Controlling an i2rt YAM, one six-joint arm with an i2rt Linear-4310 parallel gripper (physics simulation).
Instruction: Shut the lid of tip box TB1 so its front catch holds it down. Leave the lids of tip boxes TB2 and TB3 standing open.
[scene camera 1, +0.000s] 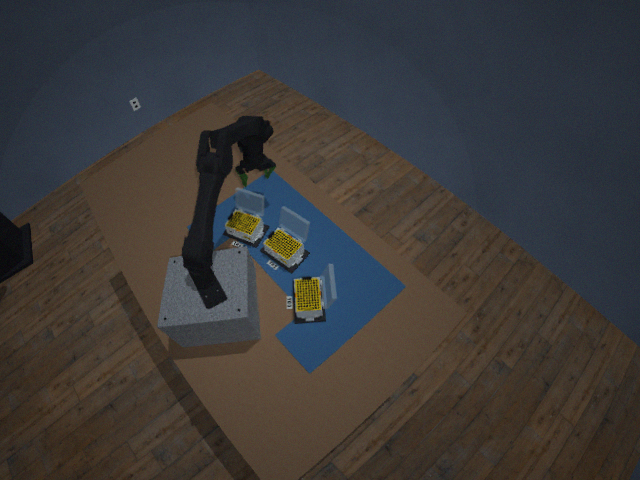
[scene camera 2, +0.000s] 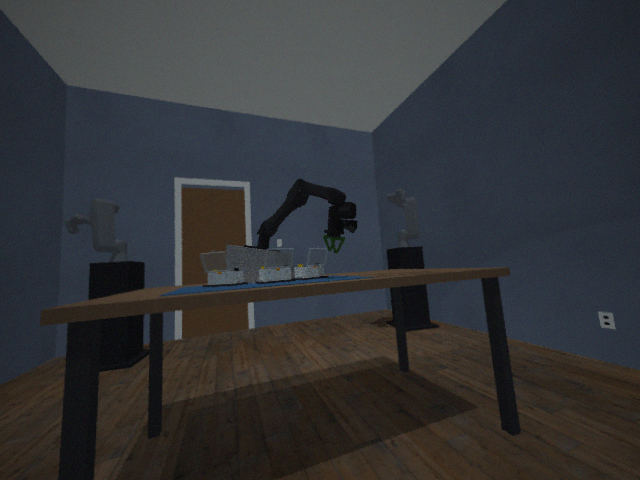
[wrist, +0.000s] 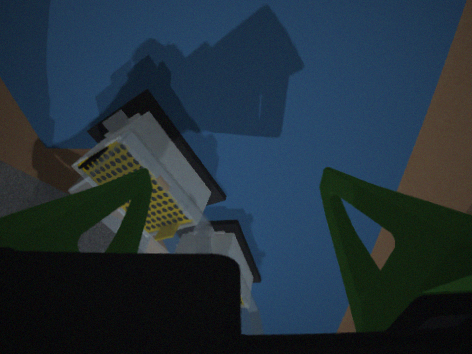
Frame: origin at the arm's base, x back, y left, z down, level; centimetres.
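Seen in the pictures: gripper, fingertip midpoint: (scene camera 1: 255, 182) (scene camera 2: 332, 252) (wrist: 236, 177); arm's base, origin of the base link: (scene camera 1: 206, 282) (scene camera 2: 262, 249).
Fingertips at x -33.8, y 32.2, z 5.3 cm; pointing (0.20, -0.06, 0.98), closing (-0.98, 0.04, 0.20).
Observation:
Pixels of each thing's middle, then the offset from my fingertips to it. Level surfaces: height alone.
- upper-left box, body centre: (wrist: 141, 182) (scene camera 1: 242, 228) (scene camera 2: 307, 272) dz +8.7, dx +12.8, dy -10.2 cm
- middle box, body centre: (wrist: 208, 270) (scene camera 1: 281, 249) (scene camera 2: 274, 274) dz +8.7, dx +5.2, dy -27.0 cm
- lower box, body centre: (scene camera 1: 304, 297) (scene camera 2: 227, 277) dz +8.7, dx +8.3, dy -47.6 cm
- blue mat, its level: dz +12.0 cm
Three tip boxes with yellow racks stand on the blue mat, all with clear lids up. The labels are too small to tell which is TB1. The upper-left box (scene camera 1: 244, 225) (scene camera 2: 309, 271) has its lid (scene camera 1: 249, 201) (scene camera 2: 316, 256) upright. The middle box (scene camera 1: 283, 248) (scene camera 2: 275, 274) has its lid (scene camera 1: 294, 223) open. The lower box (scene camera 1: 308, 297) (scene camera 2: 225, 277) has its lid (scene camera 1: 329, 286) (scene camera 2: 213, 261) open. My gripper (scene camera 1: 255, 180) (scene camera 2: 333, 251) (wrist: 236, 177) is open and empty, high over the table beside the upper-left box. Parts of two boxes show in the wrist view.
The grey speckled base block (scene camera 1: 227, 315) (scene camera 2: 248, 260) stands beside the boxes, and the arm reaches up from it. Small label cards (scene camera 1: 288, 302) (scene camera 1: 272, 265) lie beside the boxes. The blue mat (scene camera 1: 356, 289) (wrist: 280, 175) lies on the brown table (scene camera 1: 372, 372) (scene camera 2: 413, 279).

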